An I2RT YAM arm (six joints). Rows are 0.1 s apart.
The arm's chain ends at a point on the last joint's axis. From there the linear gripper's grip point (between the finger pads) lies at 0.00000 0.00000 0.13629 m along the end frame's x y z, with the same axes.
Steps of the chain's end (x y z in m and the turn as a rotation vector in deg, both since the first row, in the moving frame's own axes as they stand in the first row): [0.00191, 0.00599, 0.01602, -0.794, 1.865, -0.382]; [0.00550, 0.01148, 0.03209, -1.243, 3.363, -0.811]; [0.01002, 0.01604, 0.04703, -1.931, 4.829, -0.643]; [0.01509, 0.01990, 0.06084, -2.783, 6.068, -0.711]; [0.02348, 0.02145, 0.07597, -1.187, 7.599, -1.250]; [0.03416, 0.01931, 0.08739, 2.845, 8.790, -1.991]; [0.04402, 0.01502, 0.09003, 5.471, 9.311, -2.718]
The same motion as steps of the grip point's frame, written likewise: [0.00635, 0.00786, 0.01593, -0.794, 1.865, -0.382]; [0.01352, 0.01438, 0.03182, -1.243, 3.363, -0.811]; [0.02152, 0.02056, 0.04647, -1.931, 4.829, -0.643]; [0.02953, 0.02642, 0.05992, -2.783, 6.068, -0.711]; [0.04153, 0.02407, 0.07474, -1.187, 7.599, -1.250]; [0.05486, 0.01221, 0.08562, 2.845, 8.790, -1.991]; [0.06572, 0.00156, 0.08762, 5.471, 9.311, -2.718]
